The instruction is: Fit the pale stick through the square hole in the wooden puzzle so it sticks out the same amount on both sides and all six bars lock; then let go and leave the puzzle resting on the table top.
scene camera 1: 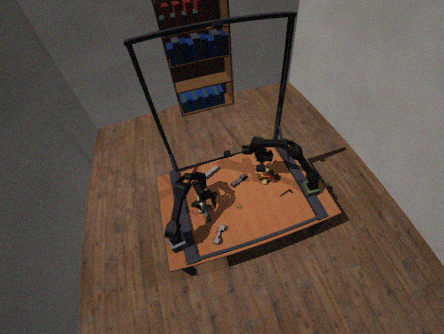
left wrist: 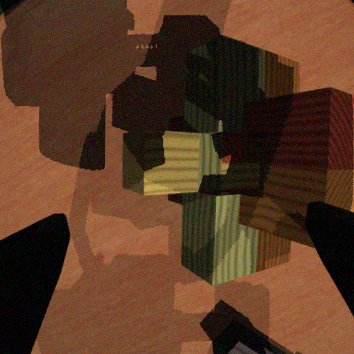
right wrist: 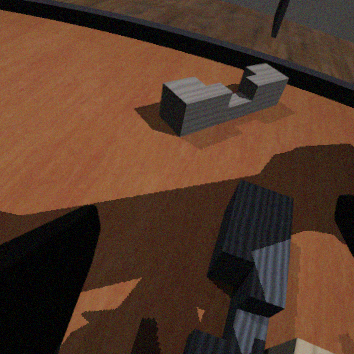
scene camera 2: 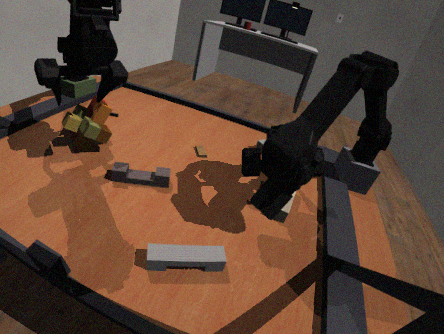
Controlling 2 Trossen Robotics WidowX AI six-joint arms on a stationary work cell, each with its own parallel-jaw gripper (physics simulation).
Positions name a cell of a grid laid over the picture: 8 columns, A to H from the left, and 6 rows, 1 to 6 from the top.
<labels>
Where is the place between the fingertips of my right gripper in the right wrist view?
E4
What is my left gripper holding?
Nothing.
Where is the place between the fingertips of my left gripper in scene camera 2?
B2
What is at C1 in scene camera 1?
A black frame posts and rails.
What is my right gripper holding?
Nothing.
</labels>
